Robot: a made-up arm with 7 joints.
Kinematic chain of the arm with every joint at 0, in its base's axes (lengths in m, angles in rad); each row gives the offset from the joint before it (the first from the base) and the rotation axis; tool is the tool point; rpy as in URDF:
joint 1: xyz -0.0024 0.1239 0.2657 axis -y
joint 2: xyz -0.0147 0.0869 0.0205 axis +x
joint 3: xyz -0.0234 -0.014 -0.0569 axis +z
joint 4: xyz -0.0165 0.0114 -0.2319 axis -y
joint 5: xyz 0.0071 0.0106 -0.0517 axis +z
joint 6: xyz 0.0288 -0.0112 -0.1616 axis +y
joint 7: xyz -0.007 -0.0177 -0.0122 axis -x
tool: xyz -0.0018 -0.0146 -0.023 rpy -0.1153 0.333 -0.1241
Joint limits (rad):
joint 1: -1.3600..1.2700
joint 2: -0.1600..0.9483
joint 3: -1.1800..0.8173
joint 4: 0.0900..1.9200
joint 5: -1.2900..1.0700
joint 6: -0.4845..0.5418
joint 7: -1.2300..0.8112
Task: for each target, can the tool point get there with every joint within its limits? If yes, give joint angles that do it. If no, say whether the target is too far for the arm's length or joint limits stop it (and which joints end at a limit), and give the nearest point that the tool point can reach.
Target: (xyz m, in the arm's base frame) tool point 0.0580 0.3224 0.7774
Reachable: no: joint limits stop it (at a limit: joint 1, joint 2, joint 5) | nearest point 0.1039 0.3879 0.4209 | short by 0.365 m
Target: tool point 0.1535 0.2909 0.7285
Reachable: no: joint limits stop it (at a limit: joint 1, joint 2, joint 5) | nearest point 0.1429 0.3711 0.4190 | short by 0.320 m
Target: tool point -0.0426 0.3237 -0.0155
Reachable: yes | joints -0.8915 0.5574 -0.0597 1.5444 0.8035 0.2700 -0.2164
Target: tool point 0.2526 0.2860 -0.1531
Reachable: yes | joints 0.4871 0.3143 -0.4578 0.4202 -0.4762 -0.2751 0.2828
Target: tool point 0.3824 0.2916 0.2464
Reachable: yes | joints 1.0373 0.1462 0.2098 1.1833 -0.6412 -0.0651 -1.0239
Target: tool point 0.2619 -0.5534 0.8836
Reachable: no: too far | nearest point 0.2420 -0.0186 0.3282 | short by 0.771 m
